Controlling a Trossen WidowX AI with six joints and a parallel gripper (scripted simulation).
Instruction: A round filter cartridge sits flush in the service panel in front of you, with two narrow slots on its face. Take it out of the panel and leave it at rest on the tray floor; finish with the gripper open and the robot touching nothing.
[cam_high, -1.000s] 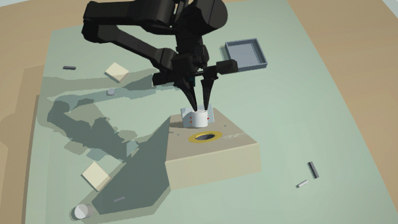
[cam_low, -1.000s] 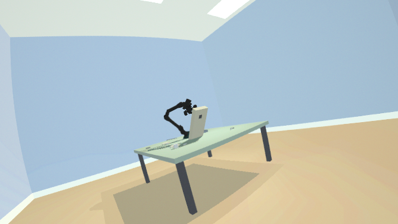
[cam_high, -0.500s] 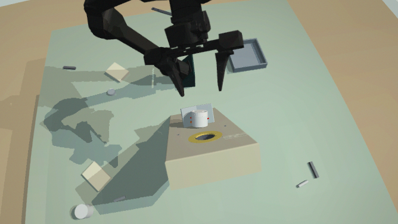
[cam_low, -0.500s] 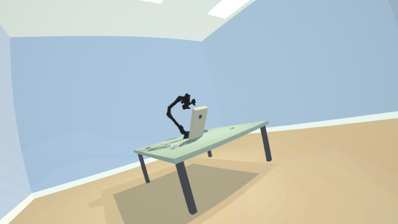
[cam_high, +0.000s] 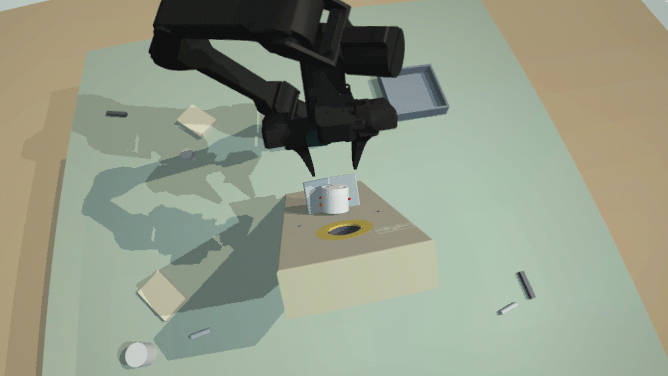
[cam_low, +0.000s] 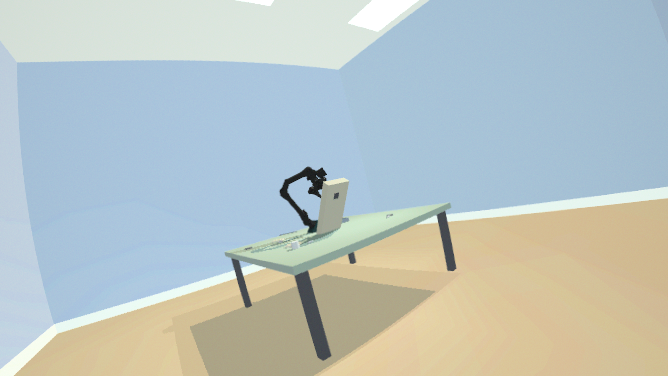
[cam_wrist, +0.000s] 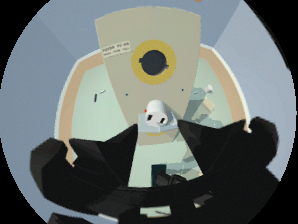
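The filter cartridge is 4 cm below my gripper tip and 2 cm ahead of it. Round my gripper tip: grey tray 30 cm behind, 29 cm to the left, 24 cm below.
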